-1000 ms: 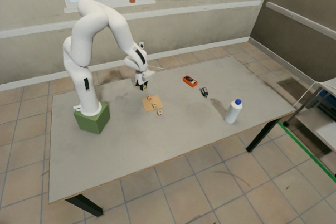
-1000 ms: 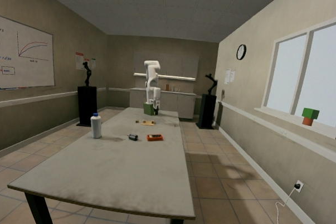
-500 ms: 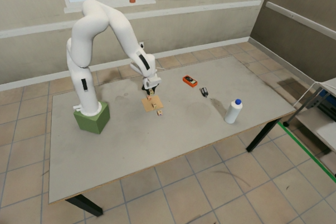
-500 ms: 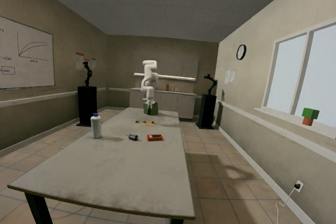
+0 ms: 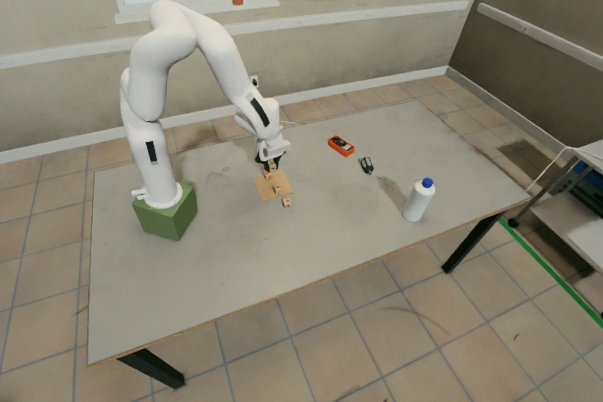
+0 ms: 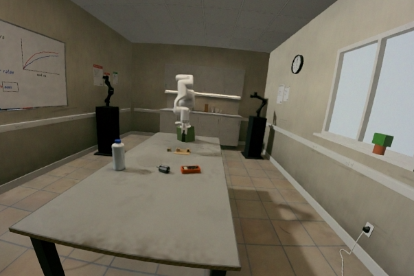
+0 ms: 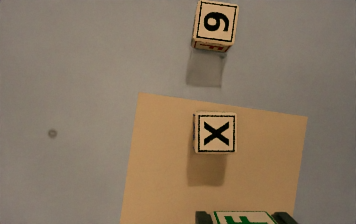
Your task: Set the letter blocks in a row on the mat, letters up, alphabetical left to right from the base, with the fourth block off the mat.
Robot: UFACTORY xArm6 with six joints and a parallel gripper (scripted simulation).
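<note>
Right now the tan mat is 12 cm below my hand. From my hand the other things lie so: white bottle 45 cm ahead, 39 cm to the right, 3 cm below; then orange meter 41 cm ahead, 11 cm below, 9 cm to the left; then small black object 44 cm ahead, 10 cm to the right, 10 cm below.
</note>
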